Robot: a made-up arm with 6 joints. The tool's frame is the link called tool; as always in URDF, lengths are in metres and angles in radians. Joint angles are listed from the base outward.
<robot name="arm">
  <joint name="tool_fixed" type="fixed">
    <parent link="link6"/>
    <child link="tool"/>
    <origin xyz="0 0 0" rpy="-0.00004 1.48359 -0.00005"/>
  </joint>
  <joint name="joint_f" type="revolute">
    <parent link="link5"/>
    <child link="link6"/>
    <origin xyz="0.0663 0 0.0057" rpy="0 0 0"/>
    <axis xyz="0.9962 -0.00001 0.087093"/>
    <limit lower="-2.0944" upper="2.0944"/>
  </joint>
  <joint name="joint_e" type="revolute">
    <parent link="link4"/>
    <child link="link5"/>
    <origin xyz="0 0 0" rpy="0 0 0"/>
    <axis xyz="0.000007 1 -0.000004"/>
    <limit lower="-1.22" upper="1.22"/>
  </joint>
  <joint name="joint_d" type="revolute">
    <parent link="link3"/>
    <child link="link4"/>
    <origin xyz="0.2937 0 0.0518" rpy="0 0 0"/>
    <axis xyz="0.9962 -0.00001 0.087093"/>
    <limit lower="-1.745" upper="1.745"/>
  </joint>
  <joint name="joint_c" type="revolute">
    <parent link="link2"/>
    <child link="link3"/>
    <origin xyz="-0.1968 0 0.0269" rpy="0 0 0"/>
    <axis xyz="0.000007 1 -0.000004"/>
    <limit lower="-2.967" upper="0"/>
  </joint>
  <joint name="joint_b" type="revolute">
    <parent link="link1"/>
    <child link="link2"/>
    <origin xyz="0 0 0" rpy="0 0 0"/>
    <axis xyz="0.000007 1 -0.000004"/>
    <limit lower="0" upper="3.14"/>
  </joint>
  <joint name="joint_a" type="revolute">
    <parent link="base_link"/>
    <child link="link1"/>
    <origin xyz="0 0 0.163" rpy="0 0 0"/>
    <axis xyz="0 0 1"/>
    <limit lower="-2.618" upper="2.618"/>
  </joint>
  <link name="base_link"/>
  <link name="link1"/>
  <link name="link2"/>
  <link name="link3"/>
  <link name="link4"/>
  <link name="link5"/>
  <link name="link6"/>
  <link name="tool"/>
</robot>
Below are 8 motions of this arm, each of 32 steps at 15 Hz.
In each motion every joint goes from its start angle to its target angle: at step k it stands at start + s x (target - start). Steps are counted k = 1, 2, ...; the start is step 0. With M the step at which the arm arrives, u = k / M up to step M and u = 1 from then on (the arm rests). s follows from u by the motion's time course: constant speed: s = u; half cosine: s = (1 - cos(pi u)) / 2; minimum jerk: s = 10 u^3 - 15 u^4 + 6 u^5.
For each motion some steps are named. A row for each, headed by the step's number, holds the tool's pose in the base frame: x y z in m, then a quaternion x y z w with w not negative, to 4 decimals.
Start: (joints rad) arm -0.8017 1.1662 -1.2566 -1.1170 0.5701 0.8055
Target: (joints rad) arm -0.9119 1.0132 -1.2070 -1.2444 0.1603 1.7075
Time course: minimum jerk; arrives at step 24
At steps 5, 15, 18, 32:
5: 0.1786 -0.2323 0.4298 0.3698 0.6280 -0.4733 0.4948
15: 0.1594 -0.2200 0.4567 0.4306 0.4904 -0.3082 0.6922
18: 0.1546 -0.2155 0.4630 0.4374 0.4585 -0.2533 0.7310
32: 0.1518 -0.2126 0.4665 0.4401 0.4405 -0.2183 0.7514

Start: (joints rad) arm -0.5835 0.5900 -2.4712 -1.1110 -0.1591 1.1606
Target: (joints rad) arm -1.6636 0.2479 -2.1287 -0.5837 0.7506 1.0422
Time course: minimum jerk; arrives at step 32
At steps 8, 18, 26, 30, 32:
8: -0.2432 0.2077 0.6138 -0.1073 -0.1861 -0.2955 0.9309
18: -0.1183 0.2963 0.5883 0.0600 -0.1363 -0.4261 0.8923
26: -0.0124 0.3094 0.5647 0.1801 -0.1176 -0.5073 0.8345
30: 0.0028 0.3080 0.5609 0.1973 -0.1162 -0.5178 0.8243
32: 0.0035 0.3079 0.5608 0.1981 -0.1161 -0.5183 0.8238

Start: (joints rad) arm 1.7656 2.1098 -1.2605 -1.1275 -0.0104 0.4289
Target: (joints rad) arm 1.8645 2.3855 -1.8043 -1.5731 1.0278 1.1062
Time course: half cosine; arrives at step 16
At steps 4, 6, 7, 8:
4: -0.0781 0.4101 0.0897 -0.8554 0.3395 0.1537 0.3597
6: -0.0771 0.4232 0.0960 -0.8310 0.3798 0.1011 0.3936
7: -0.0766 0.4303 0.1006 -0.8112 0.4029 0.0734 0.4174
8: -0.0763 0.4373 0.1062 -0.7861 0.4263 0.0471 0.4451

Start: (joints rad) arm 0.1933 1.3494 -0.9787 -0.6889 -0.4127 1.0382
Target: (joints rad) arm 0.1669 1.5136 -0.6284 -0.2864 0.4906 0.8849
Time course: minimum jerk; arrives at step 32
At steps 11, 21, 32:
11: 0.3312 0.0706 0.2549 0.0528 0.7801 0.2284 0.5801
21: 0.2906 0.0437 0.1405 0.1969 0.9304 0.0624 0.3029
32: 0.2589 0.0346 0.1034 0.2365 0.9579 -0.0030 0.1627

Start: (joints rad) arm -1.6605 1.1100 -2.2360 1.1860 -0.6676 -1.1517
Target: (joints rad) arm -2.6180 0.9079 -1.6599 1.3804 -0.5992 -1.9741
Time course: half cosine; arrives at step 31
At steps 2, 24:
2: -0.0400 -0.0172 0.6926 0.2345 -0.1915 -0.7337 0.6083
24: -0.1031 -0.0305 0.6308 -0.3693 0.0875 0.9242 0.0425

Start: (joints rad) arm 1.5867 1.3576 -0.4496 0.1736 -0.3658 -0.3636
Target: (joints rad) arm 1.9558 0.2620 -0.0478 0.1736 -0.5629 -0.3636
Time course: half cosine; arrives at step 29
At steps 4, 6, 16, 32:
4: -0.0045 0.2631 0.1405 -0.6474 0.5328 0.3308 0.4331
6: -0.0096 0.2595 0.1505 -0.6415 0.5184 0.3483 0.4456
16: -0.0447 0.2137 0.2200 -0.5639 0.3923 0.4996 0.5277
32: -0.0601 0.1647 0.2556 -0.4595 0.2859 0.6262 0.5612

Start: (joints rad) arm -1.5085 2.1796 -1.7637 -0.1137 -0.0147 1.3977
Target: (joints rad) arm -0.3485 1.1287 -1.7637 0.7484 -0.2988 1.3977
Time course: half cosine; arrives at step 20
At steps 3, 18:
3: 0.0607 -0.4800 0.2459 0.7739 0.1436 -0.0344 0.6159
18: 0.1776 -0.0839 0.6162 0.3318 0.0176 0.6964 0.6361

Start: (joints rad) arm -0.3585 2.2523 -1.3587 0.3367 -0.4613 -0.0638
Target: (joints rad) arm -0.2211 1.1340 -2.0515 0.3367 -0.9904 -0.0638
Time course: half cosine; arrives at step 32
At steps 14, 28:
14: 0.4010 -0.1398 0.3863 0.2077 0.4397 -0.0934 0.8688
28: 0.0790 -0.0368 0.6707 0.1068 -0.1737 -0.0253 0.9787

